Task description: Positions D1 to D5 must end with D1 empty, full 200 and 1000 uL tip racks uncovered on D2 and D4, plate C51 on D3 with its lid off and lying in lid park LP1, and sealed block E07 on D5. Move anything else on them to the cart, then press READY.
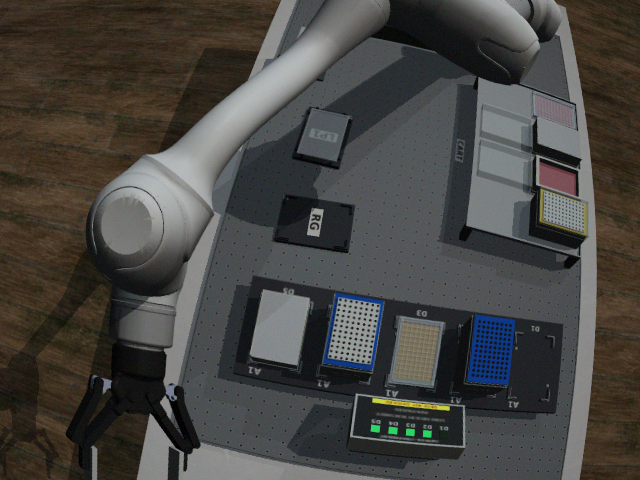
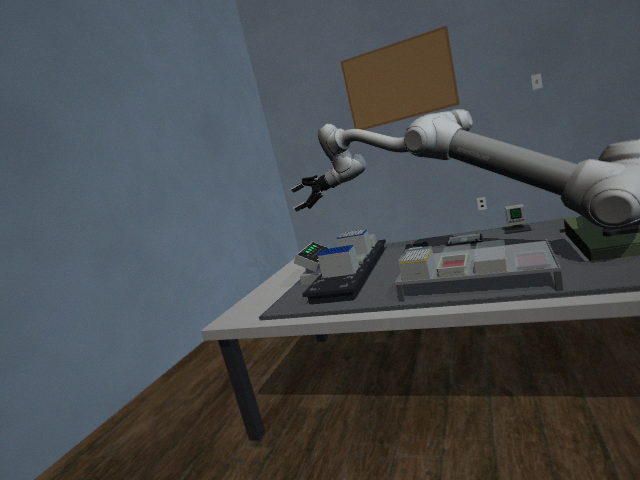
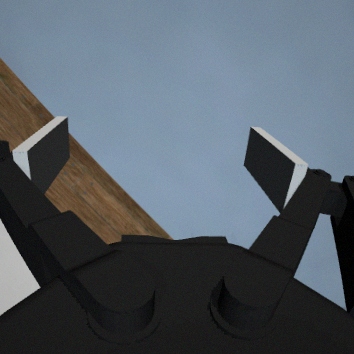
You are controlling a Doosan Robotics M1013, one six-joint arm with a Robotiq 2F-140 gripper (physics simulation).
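Where they show: gripper, fingertip midpoint: (image 2: 293,200) (image 3: 159,140); arm's base, origin of the base link: (image 2: 634,224).
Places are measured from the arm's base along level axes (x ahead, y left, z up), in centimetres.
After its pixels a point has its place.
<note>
My gripper (image 1: 133,462) (image 2: 297,198) {x 139.5, y -9.6, z 27.0 cm} (image 3: 159,140) {x 139.5, y -9.6, z 27.0 cm} is open and empty, high beyond the table's edge. On D5 sits a plain white block (image 1: 280,326) {x 102.0, y -3.6, z 4.2 cm}. On D4 is an uncovered blue-rimmed rack (image 1: 354,330) {x 99.5, y 8.4, z 9.8 cm} (image 2: 352,235) {x 97.6, y 11.6, z 9.4 cm} with a white, dotted top. On D3 lies a plate (image 1: 417,351) {x 96.7, y 20.5, z 1.6 cm} with a beige well grid. On D2 stands an uncovered blue-topped rack (image 1: 491,351) {x 94.6, y 32.6, z 9.4 cm} (image 2: 338,260) {x 91.8, y 36.6, z 6.2 cm} with dark holes. D1 (image 1: 535,361) {x 90.2, y 45.3, z 0.0 cm} is empty. A clear lid (image 1: 324,149) {x 61.5, y -11.4, z -2.9 cm} appears to lie in LP1. The status panel (image 1: 408,421) {x 110.7, y 23.1, z 6.8 cm} (image 2: 310,253) {x 110.6, y 27.1, z 7.2 cm} shows green squares for D2 to D5.
The cart (image 1: 501,206) {x 61.0, y 28.1, z 1.3 cm} bears a yellow-rimmed rack (image 1: 562,211) {x 60.4, y 40.8, z 8.3 cm} (image 2: 415,263) {x 58.0, y 47.8, z 6.9 cm}, a red-filled tray (image 1: 557,176) {x 47.9, y 40.0, z 2.8 cm} (image 2: 452,264) {x 49.7, y 38.6, z 2.8 cm}, a grey block (image 1: 557,138) {x 39.1, y 37.8, z 5.4 cm} (image 2: 490,259) {x 37.4, y 43.4, z 5.3 cm} and a pink plate (image 1: 554,110) {x 28.0, y 36.7, z 2.9 cm} (image 2: 531,259) {x 27.5, y 38.5, z 2.9 cm}. The holder RG (image 1: 289,227) {x 80.6, y -11.0, z -4.0 cm} is empty. A small green-screened device (image 2: 515,213) {x 37.1, y -21.0, z 3.5 cm} stands behind.
</note>
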